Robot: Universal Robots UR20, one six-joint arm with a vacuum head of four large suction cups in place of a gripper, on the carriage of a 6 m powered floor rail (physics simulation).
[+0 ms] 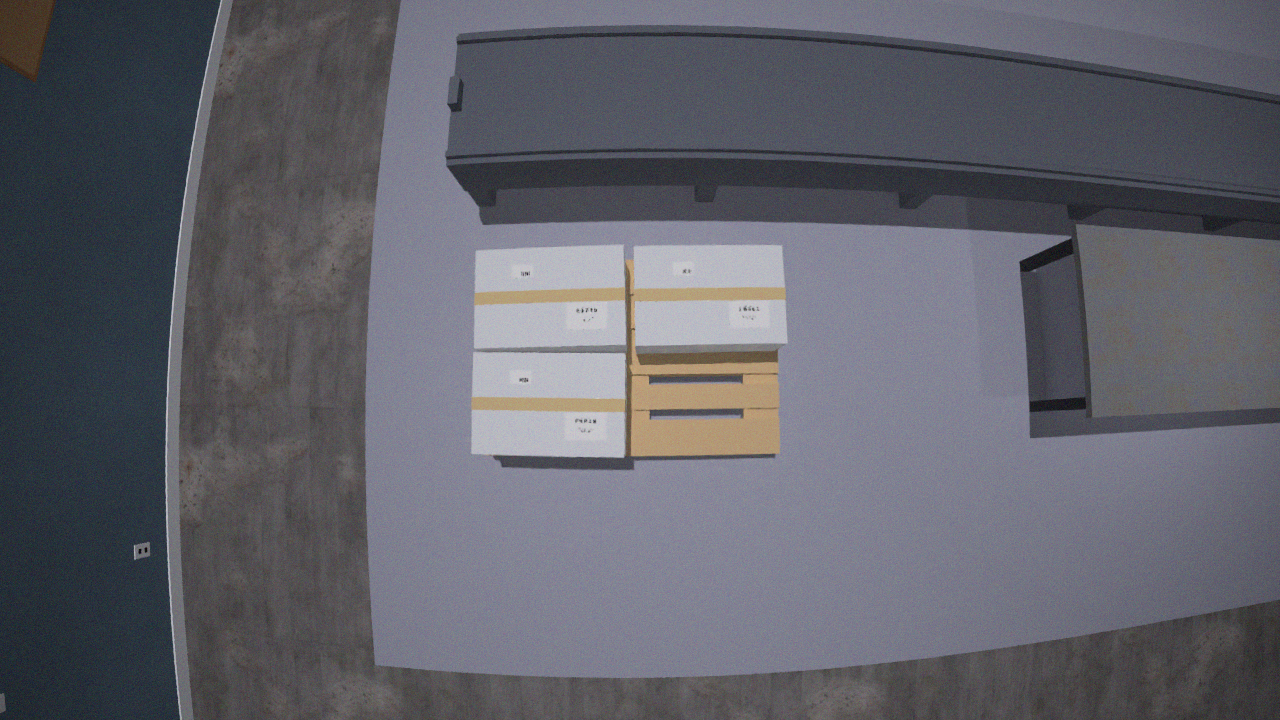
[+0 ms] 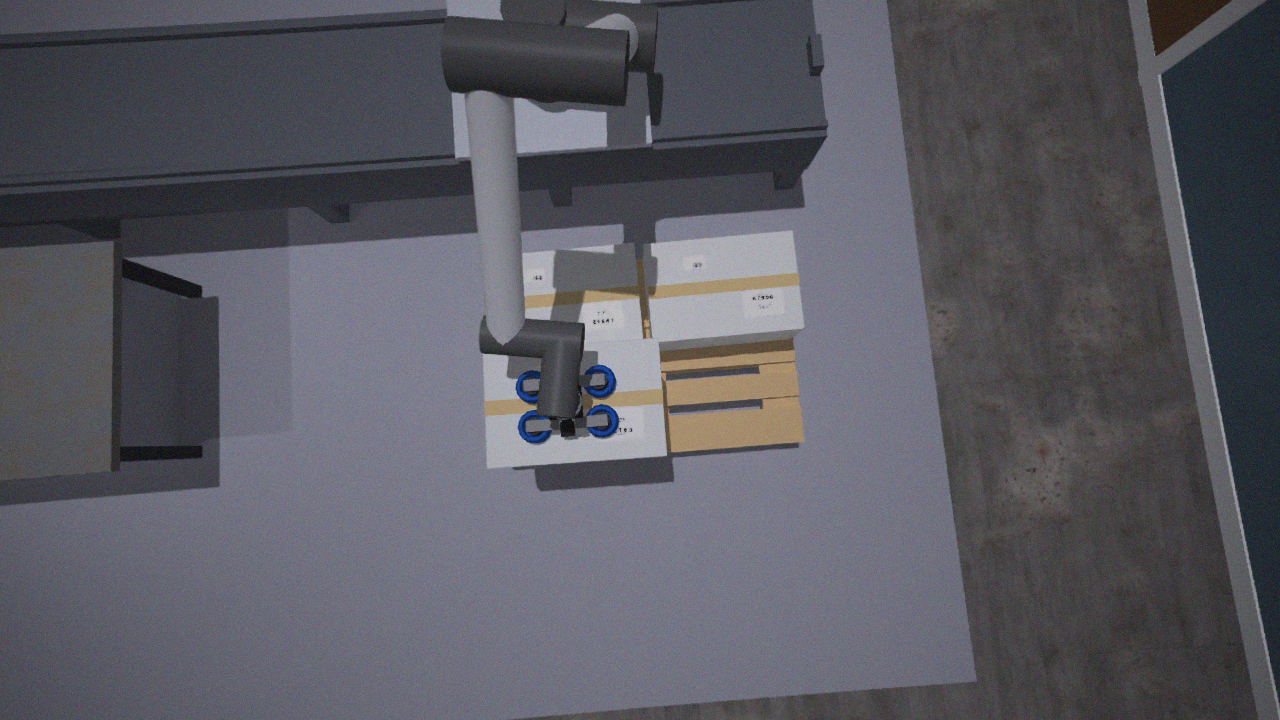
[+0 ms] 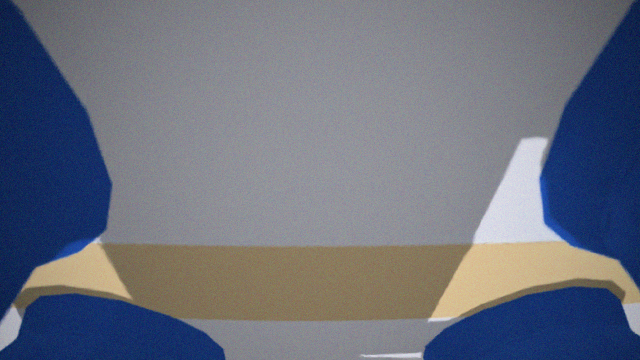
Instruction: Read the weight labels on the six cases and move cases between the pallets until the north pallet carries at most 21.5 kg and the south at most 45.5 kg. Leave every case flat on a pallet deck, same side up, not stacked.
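Places are measured from the arm's base along level axes (x ahead, y left, z up), in metres.
Pixels of known places: hand, its tool point: (image 3: 324, 236).
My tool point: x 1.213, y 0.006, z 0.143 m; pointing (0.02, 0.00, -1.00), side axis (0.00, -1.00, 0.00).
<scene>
For each thing: its middle in the pictures, then the offset to it from my tool point. Level surfaces: height alone.
- held case, middle of its body: (image 3: 299, 151) (image 2: 577, 405) dz -0.099, dx -0.003, dy +0.019 m
- back left case, middle of its body: (image 2: 566, 305) dz -0.436, dx -0.412, dy -0.026 m
- back right case, middle of its body: (image 2: 719, 293) dz -0.437, dx -0.414, dy +0.571 m
- table, height of its surface: dz -0.182 m
My suction gripper (image 2: 566, 404) (image 3: 322, 227), four blue cups, is shut on the top of a white case with a tan tape band. This held case (image 2: 640, 367) (image 3: 320, 125) is level, a little above the front left of the south pallet (image 2: 733, 429), and hides part of a back left case (image 2: 604, 273). A back right case (image 2: 716, 317) lies flat on that deck. On the north pallet (image 1: 707, 438) lie a back left case (image 1: 537, 335), a front left case (image 1: 537, 438) and a back right case (image 1: 680, 322). The weight labels are too small to read surely.
The grey floor rail (image 1: 716, 98) (image 2: 223, 116) runs behind both pallets, with the arm's carriage (image 2: 572, 129) behind the south one. A table (image 1: 1181, 322) (image 2: 53, 358) stands between the pallets.
</scene>
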